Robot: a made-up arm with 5 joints.
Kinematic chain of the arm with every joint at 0, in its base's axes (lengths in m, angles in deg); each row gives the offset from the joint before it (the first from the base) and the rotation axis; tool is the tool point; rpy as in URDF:
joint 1: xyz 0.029 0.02 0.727 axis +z
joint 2: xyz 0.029 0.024 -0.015 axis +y
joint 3: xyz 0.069 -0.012 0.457 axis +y
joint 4: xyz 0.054 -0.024 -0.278 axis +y
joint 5: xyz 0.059 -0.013 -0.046 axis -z
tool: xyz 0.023 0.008 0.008 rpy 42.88 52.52 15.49
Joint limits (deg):
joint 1: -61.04..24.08
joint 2: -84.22..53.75
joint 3: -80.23..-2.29
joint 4: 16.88..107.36
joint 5: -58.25..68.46
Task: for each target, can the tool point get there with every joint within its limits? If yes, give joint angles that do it. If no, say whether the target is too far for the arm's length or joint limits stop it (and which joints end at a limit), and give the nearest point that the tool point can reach.
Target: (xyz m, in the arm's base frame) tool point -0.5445 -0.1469 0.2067
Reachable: no: joint limits stop it (at a limit: joint 1, joint 2) | nearest point 0.0931 -0.1847 0.6384 | short by 0.771 m
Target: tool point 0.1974 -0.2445 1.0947
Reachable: yes | joints -52.06 -19.07 -47.81 49.97 30.62
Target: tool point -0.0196 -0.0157 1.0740
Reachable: yes | joints 12.23 -73.34 -35.54 69.27 18.25
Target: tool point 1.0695 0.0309 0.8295
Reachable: no: too far | nearest point 0.7249 0.0273 0.7895 | short by 0.347 m
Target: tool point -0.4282 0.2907 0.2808
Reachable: no: joint limits stop it (at a limit: joint 2, joint 3, joint 4, joint 5) | nearest point -0.0505 0.0671 0.8015 | short by 0.681 m
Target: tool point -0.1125 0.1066 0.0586
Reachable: no: joint limits stop it (at a limit: joint 1, joint 2) | nearest point 0.2583 0.1020 0.6077 | short by 0.663 m
